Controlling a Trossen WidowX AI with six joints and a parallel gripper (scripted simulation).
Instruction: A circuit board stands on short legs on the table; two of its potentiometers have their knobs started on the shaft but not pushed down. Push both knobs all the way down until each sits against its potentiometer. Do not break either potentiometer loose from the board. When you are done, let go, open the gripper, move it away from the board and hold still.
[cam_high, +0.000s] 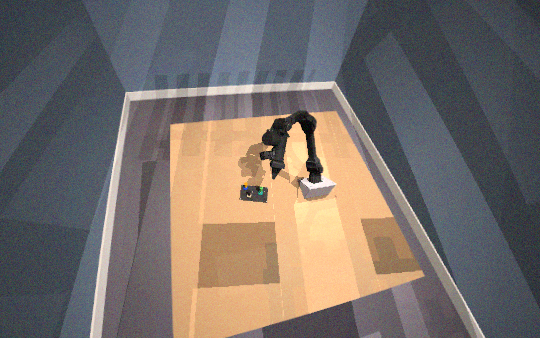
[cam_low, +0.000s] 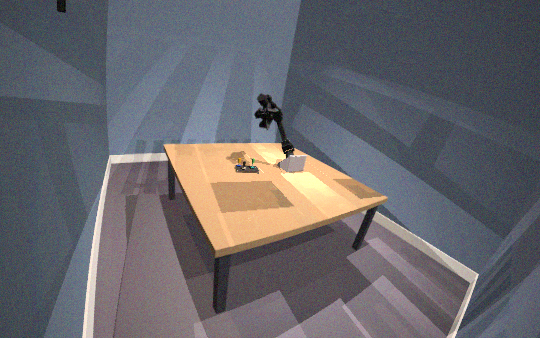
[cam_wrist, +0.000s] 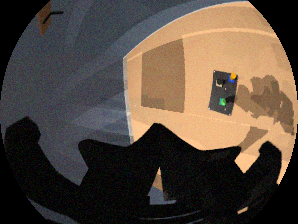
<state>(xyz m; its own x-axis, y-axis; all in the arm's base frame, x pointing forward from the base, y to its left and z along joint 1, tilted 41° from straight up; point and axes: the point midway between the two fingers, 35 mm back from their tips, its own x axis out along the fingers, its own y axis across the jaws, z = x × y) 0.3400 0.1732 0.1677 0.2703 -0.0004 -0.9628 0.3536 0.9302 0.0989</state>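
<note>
My gripper tip is now 1 cm short of the green knob, 8 cm to the left of it and 24 cm above it.
</note>
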